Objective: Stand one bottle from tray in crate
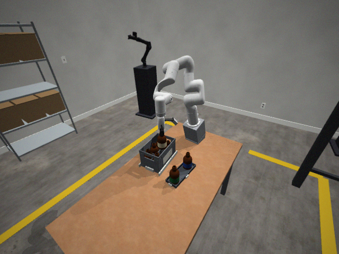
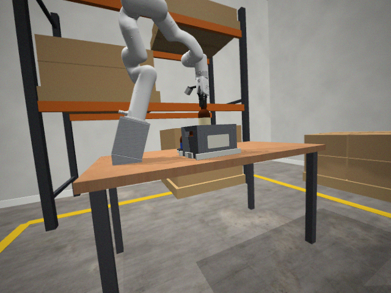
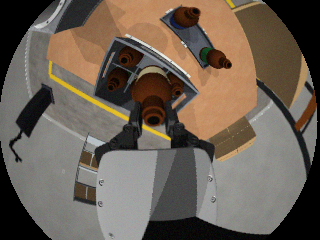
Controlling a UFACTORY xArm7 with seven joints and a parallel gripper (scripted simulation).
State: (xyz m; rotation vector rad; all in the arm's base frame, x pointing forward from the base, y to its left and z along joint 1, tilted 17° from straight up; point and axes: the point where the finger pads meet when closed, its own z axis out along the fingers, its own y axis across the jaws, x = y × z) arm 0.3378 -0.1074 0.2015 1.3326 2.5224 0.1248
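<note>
Now: hand 7 cm above the bottle. The rest, counted from my hand: crate: 4 cm to the right, 23 cm below; dark tray: 6 cm ahead, 20 cm to the left, 30 cm below.
</note>
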